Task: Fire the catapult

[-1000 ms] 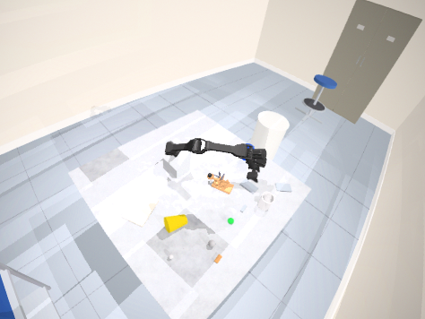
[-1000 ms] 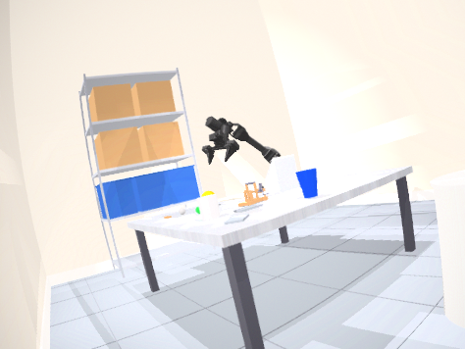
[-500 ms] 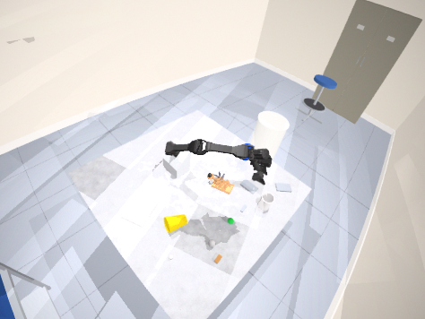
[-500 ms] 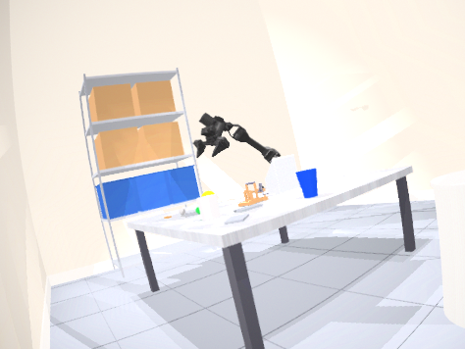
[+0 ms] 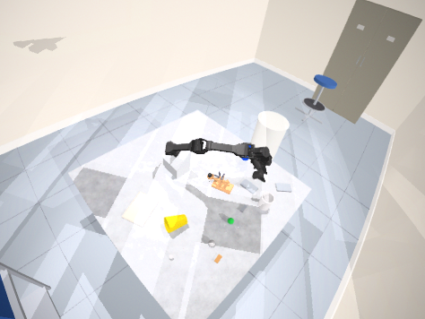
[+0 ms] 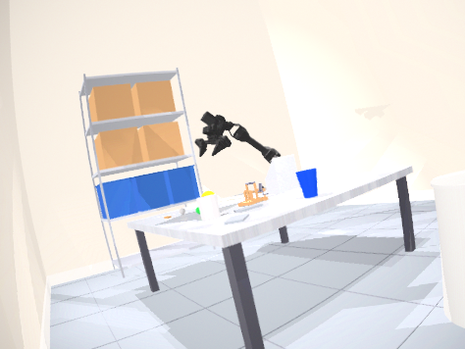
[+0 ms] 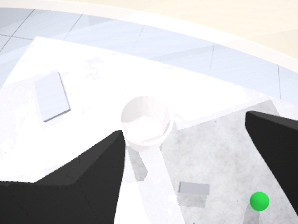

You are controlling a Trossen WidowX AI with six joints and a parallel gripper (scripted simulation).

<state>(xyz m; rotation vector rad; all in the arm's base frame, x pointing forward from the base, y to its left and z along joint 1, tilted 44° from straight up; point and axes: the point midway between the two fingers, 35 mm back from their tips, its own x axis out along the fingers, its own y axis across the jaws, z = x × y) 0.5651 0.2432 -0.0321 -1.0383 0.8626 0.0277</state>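
Now: gripper tip 34 cm past the dark ball, 22 cm above it and 10 cm to the left of it. The rest, counted from my gripper tip: white mug: 25 cm below, 6 cm ahead, 4 cm to the left; green ball: 26 cm below, 23 cm to the right, 1 cm behind; orange catapult: 27 cm behind, 22 cm below, 7 cm to the right.
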